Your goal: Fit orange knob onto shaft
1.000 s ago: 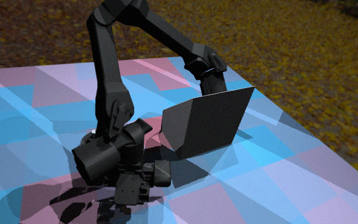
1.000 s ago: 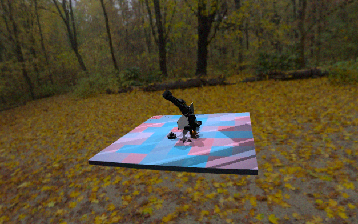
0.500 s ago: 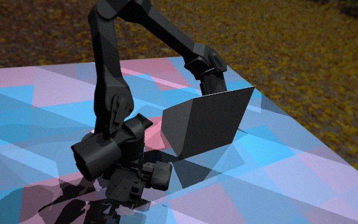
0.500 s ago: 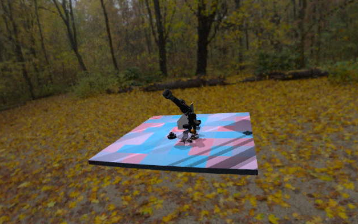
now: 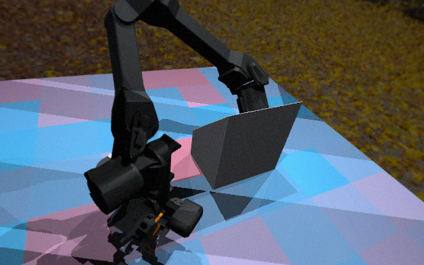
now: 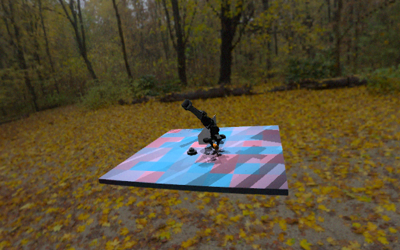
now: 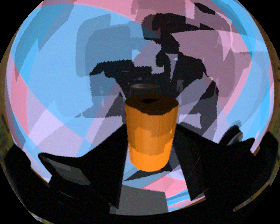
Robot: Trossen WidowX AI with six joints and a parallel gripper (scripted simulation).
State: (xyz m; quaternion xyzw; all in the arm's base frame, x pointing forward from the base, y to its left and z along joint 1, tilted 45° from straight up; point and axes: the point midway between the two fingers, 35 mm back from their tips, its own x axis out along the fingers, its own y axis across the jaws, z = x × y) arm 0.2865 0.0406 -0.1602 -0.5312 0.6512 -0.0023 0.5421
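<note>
Now: the orange knob 1 cm to the right of my gripper tip, 1 cm behind it and 1 cm above it. From my gripper tip the other things lie so: round pedestal 19 cm to the right, 8 cm ahead, 1 cm above.
</note>
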